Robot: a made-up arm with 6 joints.
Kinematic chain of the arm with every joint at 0, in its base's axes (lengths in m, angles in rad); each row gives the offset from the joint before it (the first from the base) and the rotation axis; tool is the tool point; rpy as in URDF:
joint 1: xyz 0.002 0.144 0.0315 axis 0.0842 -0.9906 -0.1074
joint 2: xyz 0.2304 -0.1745 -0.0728 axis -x
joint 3: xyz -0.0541 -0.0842 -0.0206 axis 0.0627 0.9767 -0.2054
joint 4: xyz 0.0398 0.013 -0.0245 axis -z
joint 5: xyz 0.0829 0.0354 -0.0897 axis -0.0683 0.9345 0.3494
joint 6: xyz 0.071 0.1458 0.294 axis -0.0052 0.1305 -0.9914
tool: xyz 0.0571 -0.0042 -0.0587 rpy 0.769 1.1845 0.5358
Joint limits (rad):
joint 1: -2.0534..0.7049
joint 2: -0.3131..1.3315
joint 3: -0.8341..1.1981
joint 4: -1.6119..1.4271
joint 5: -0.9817..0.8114
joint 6: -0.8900..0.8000
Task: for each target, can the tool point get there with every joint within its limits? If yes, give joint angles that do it. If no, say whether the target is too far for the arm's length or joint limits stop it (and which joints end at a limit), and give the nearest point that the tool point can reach.
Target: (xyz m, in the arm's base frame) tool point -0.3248 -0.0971 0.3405
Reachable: no: joint limits stop it (at a limit: joint 1, joint 3, joint 4, joint 5, joint 6) | nearest point -0.2568 -0.0816 0.1973 | short by 0.159 m
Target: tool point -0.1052 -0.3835 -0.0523
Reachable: no: joint limits stop it (at a limit: joint 1, joint 3, joint 4, joint 5, joint 6) | nearest point -0.1446 -0.4837 -0.1124 | short by 0.123 m
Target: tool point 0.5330 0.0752 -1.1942
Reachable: no: too far | nearest point 0.2609 -0.0293 -0.5538 | short by 0.704 m
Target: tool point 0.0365 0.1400 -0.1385
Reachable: yes | joints -1.4295 0.5028 -0.2610 -0.4282 -0.6454 -0.0236
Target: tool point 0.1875 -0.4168 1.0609
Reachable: no: too far | nearest point 0.2361 -0.2404 0.4990 | short by 0.591 m
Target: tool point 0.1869 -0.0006 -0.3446
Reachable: yes | joints -1.6859 0.5395 -0.5197 1.1142 -0.0262 0.4934
